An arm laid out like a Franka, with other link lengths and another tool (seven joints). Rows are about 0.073 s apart.
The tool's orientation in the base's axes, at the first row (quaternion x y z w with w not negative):
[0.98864 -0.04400 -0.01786 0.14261]
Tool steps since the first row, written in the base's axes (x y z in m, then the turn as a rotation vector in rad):
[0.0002 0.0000 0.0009 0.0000 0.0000 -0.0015]
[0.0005 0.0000 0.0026 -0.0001 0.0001 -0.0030]
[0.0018 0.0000 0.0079 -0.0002 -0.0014 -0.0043]
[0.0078 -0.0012 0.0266 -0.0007 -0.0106 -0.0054]
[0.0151 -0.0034 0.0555 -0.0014 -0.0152 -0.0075]
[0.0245 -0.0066 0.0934 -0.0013 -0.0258 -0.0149]
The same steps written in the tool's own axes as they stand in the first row. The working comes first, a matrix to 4 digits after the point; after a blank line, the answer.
The tool's axes in the first row as the columns of a matrix, in the base's axes (used below as rounded here):
[0.9955 -0.0819 -0.0479]
[-0.0921 -0.9555 -0.2804]
[-0.0228 0.2836 -0.9587]

[0.0002 0.0002 -0.0009 0.0000 -0.0004 0.0014]
[0.0004 0.0007 -0.0025 0.0000 -0.0009 0.0029]
[0.0016 0.0021 -0.0077 0.0000 0.0001 0.0045]
[0.0073 0.0081 -0.0255 0.0004 0.0087 0.0082]
[0.0141 0.0178 -0.0530 0.0002 0.0125 0.0115]
[0.0229 0.0308 -0.0889 0.0014 0.0205 0.0216]

